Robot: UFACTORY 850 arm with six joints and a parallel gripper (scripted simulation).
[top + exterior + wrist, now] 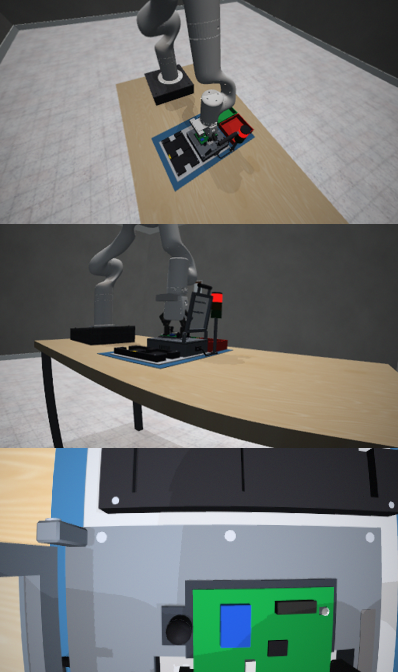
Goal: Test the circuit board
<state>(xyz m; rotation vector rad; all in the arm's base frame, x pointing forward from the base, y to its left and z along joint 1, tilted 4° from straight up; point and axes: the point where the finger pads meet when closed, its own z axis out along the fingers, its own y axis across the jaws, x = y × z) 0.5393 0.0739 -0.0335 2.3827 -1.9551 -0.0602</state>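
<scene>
Now: the green circuit board 10 mm below my hand. The rest, counted from my hand: green bin: 140 mm behind, 180 mm to the left, 70 mm below; then red bin: 200 mm to the left, 70 mm below; then tester lid: 110 mm ahead, 20 mm to the left, 100 mm above.
</scene>
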